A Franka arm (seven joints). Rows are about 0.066 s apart.
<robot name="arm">
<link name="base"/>
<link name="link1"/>
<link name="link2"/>
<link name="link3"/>
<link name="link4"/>
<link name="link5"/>
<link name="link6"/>
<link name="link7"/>
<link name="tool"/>
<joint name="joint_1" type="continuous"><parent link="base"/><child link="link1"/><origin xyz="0 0 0.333"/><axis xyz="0 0 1"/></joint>
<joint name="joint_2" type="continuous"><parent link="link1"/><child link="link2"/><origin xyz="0 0 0" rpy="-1.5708 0 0"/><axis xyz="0 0 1"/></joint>
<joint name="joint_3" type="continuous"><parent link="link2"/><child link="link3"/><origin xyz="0 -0.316 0" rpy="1.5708 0 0"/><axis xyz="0 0 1"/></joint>
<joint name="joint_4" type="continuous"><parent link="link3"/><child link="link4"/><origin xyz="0.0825 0 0" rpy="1.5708 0 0"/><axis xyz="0 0 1"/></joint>
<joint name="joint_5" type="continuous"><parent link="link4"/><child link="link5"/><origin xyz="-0.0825 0.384 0" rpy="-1.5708 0 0"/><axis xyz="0 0 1"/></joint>
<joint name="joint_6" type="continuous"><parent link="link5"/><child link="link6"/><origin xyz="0 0 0" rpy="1.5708 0 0"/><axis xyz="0 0 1"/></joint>
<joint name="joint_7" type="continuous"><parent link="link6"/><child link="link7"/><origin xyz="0.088 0 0" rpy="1.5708 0 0"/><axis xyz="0 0 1"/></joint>
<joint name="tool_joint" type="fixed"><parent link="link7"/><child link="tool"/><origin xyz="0 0 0.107"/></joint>
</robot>
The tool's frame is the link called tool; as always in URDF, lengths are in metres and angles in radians. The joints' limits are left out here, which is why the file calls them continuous.
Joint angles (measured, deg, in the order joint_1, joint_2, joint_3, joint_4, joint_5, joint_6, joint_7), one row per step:
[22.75, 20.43, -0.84, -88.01, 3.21, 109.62, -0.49]
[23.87, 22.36, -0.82, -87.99, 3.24, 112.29, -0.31]
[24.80, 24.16, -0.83, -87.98, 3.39, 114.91, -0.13]
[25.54, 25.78, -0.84, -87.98, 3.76, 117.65, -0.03]
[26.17, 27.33, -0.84, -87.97, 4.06, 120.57, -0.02]
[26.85, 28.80, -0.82, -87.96, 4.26, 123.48, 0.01]
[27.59, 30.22, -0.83, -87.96, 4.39, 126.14, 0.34]
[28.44, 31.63, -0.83, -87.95, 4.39, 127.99, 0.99]
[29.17, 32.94, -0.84, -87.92, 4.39, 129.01, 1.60]
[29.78, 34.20, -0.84, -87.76, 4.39, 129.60, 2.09]
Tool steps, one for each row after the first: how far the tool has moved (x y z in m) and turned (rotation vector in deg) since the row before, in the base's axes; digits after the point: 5 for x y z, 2 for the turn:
[0.00285, 0.01541, -0.01826, 0.25, -0.70, 0.82]
[0.00261, 0.01297, -0.01708, 0.39, -0.72, 0.56]
[0.00270, 0.01092, -0.01494, 0.69, -0.91, 0.35]
[0.00292, 0.00966, -0.01381, 0.74, -1.17, 0.33]
[0.00197, 0.01011, -0.01290, 0.70, -1.26, 0.41]
[0.00081, 0.01012, -0.01285, 0.58, -1.07, 0.19]
[-0.00155, 0.01074, -0.01413, 0.19, -0.36, 0.10]
[-0.00246, 0.00869, -0.01426, -0.11, 0.27, 0.06]
[-0.00237, 0.00730, -0.01338, -0.23, 0.48, 0.09]

